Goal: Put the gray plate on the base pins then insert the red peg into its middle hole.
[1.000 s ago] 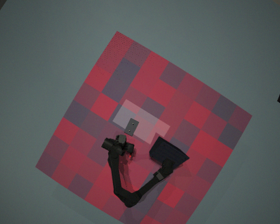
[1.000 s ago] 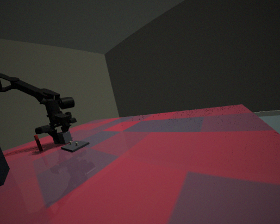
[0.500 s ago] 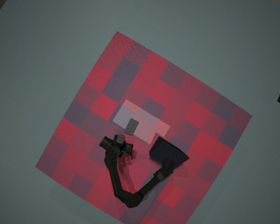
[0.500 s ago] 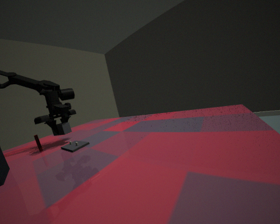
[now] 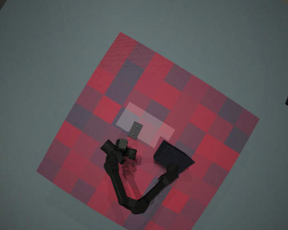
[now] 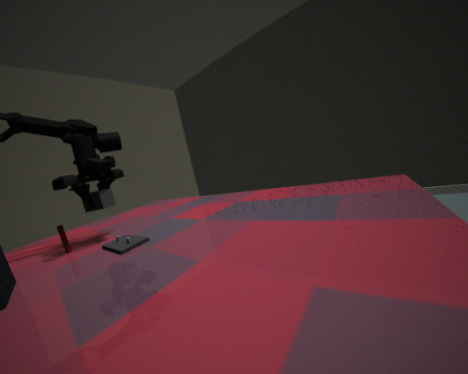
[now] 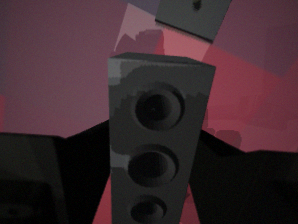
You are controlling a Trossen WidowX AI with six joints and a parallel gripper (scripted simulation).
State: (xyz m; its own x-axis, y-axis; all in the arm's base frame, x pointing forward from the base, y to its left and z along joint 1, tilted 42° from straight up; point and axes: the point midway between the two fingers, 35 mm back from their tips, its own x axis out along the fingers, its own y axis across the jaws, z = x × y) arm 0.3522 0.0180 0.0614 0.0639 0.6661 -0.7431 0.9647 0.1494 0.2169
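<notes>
Now: the dark base 140 mm to the right of my gripper tip, 90 mm below it and 10 mm behind it. The rest, counted from my gripper tip: gray plate (30 mm above); red peg (100 mm behind, 60 mm below, 50 mm to the left).
</notes>
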